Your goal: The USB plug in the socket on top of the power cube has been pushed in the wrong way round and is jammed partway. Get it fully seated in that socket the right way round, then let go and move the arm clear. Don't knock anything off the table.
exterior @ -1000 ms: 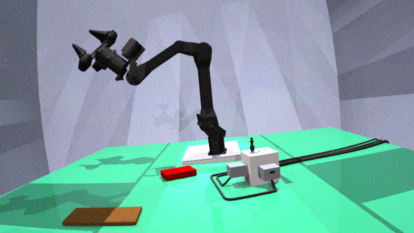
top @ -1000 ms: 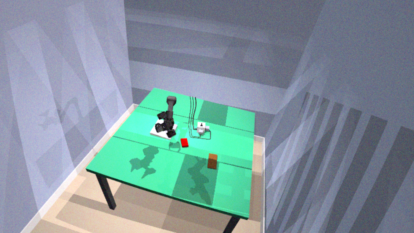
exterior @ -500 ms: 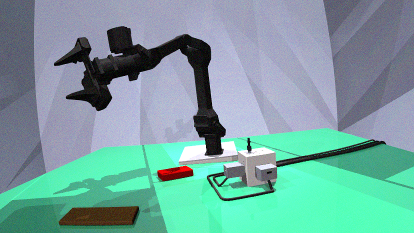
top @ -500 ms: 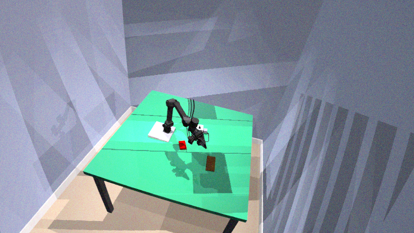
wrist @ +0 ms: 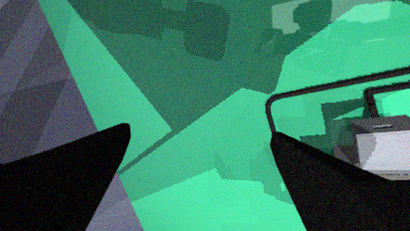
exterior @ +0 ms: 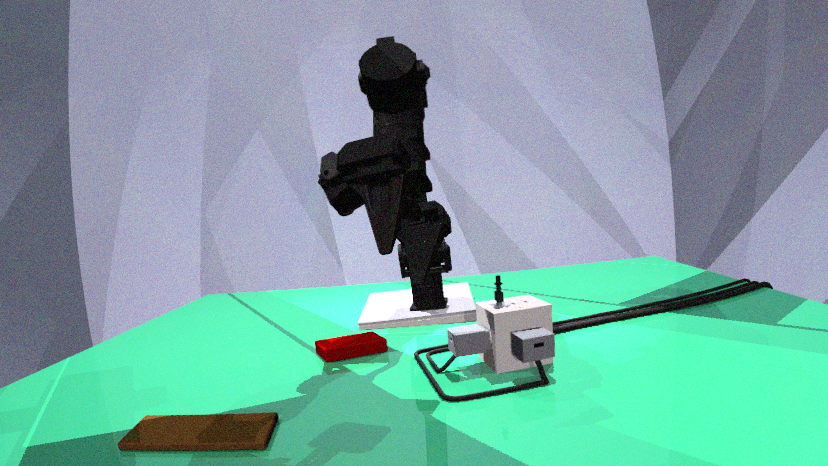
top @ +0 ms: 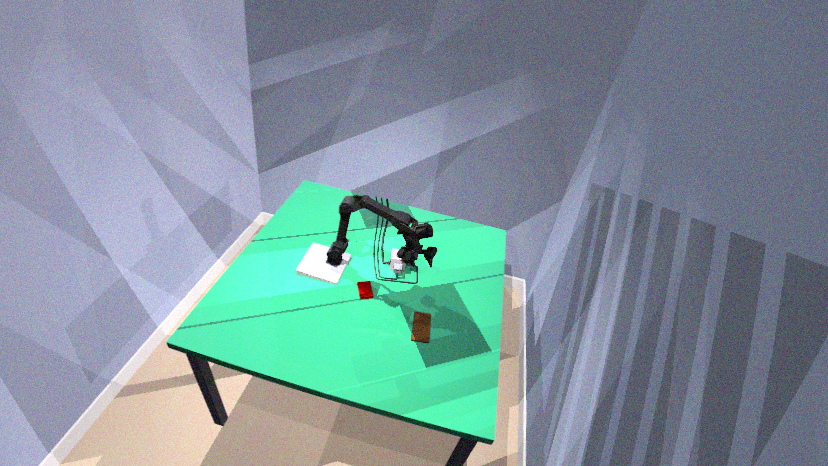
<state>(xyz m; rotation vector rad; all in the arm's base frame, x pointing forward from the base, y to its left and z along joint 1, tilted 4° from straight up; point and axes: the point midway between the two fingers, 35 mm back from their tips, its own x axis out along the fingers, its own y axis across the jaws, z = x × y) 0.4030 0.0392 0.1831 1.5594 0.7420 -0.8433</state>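
My gripper tip is now 14 cm past the USB plug, 9 cm to the right of it and 6 cm above it. Also, from my gripper tip: orange-brown block (9 cm ahead, 21 cm to the right, 14 cm below); then red block (22 cm behind, 13 cm to the right, 14 cm below).
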